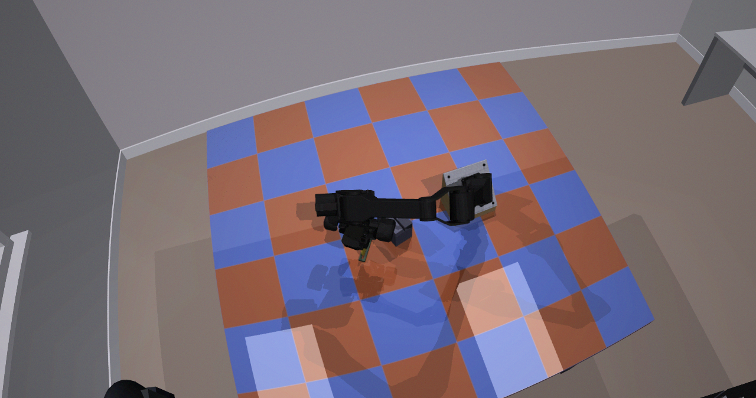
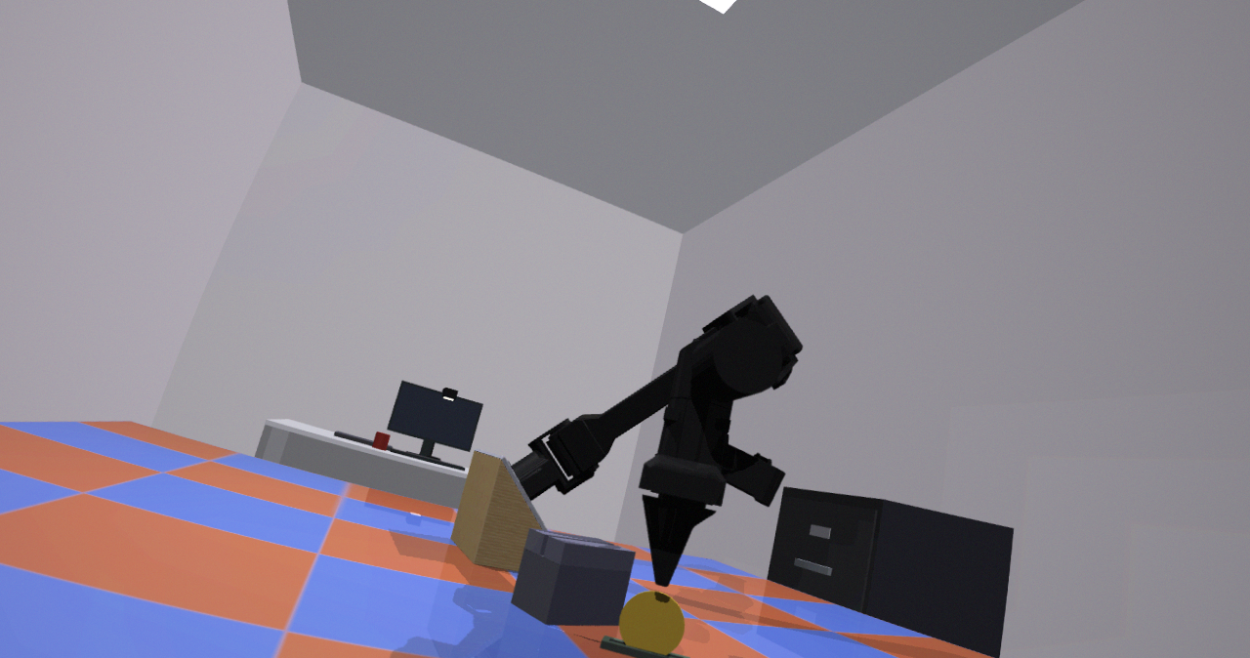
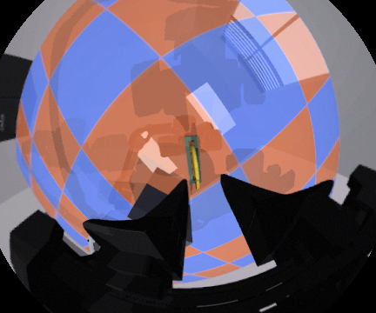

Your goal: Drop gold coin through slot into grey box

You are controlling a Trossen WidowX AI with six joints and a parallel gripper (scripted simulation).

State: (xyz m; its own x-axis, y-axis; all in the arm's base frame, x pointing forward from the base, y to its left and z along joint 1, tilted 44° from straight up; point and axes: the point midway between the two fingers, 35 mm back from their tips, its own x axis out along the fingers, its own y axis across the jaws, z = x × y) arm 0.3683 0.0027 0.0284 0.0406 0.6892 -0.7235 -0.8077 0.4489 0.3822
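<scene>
The coin lies 40 mm below my gripper tip.
</scene>
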